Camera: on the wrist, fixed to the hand. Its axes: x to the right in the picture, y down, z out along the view.
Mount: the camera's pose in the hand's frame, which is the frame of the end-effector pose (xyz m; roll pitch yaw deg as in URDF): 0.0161 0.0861 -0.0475 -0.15 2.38 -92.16
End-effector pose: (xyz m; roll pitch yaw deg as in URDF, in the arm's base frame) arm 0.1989 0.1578 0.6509 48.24 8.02 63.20
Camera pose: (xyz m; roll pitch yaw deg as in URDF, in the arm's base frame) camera 0.1253 0.2179 0.6809 -15.05 49.43 -39.69
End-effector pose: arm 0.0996 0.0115 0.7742 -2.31 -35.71 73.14
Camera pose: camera 0.0315 0.0769 0.7422 35.63 1.32 -18.57
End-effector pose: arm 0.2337 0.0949 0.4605 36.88 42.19 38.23
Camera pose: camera 0.1900 0.1845 0.4598 -50.27 26.31 -82.10
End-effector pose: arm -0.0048 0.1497 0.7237 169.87 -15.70 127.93
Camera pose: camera 0.0562 0.1957 0.7877 164.39 8.04 -142.08
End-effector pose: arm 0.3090 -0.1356 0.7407 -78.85 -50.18 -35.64
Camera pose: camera 0.3584 -0.2079 0.6931 79.21 -36.39 161.24
